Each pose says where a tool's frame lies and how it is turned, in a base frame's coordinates. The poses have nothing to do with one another.
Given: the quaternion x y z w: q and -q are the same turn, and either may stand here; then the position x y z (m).
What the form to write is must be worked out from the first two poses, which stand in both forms.
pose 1, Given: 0.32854, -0.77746, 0.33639, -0.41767, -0.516, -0.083, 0.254
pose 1, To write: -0.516, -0.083, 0.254, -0.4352, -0.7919, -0.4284, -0.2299, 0.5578, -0.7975
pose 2, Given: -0.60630, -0.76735, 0.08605, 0.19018, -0.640, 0.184, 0.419
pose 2, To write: -0.640, 0.184, 0.419, -0.1925, 0.9632, 0.1875, 0.8978, 0.2500, -0.3627
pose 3, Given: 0.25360, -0.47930, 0.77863, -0.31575, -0.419, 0.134, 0.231
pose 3, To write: -0.419, 0.134, 0.231, -0.6720, -0.7348, 0.0922, 0.2486, -0.3411, -0.9065
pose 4, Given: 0.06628, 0.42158, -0.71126, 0.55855, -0.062, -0.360, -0.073
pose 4, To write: -0.062, -0.360, -0.073, -0.3673, -0.7387, -0.5652, 0.8504, -0.0206, -0.5257
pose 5, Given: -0.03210, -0.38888, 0.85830, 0.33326, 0.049, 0.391, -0.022
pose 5, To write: 0.049, 0.391, -0.022, -0.7758, 0.5970, 0.2041, -0.5471, -0.4754, -0.6889
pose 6, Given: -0.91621, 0.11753, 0.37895, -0.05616, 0.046, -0.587, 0.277
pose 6, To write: 0.046, -0.587, 0.277, 0.6852, -0.2579, -0.6812, -0.1728, -0.9661, 0.1920
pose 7, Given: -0.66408, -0.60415, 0.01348, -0.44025, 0.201, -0.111, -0.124
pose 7, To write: 0.201, -0.111, -0.124, 0.2696, 0.7905, -0.5499, 0.8143, 0.1176, 0.5684
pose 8, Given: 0.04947, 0.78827, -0.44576, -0.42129, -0.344, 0.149, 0.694
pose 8, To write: -0.344, 0.149, 0.694, -0.6401, 0.4536, 0.6201, -0.2976, 0.5977, -0.7444
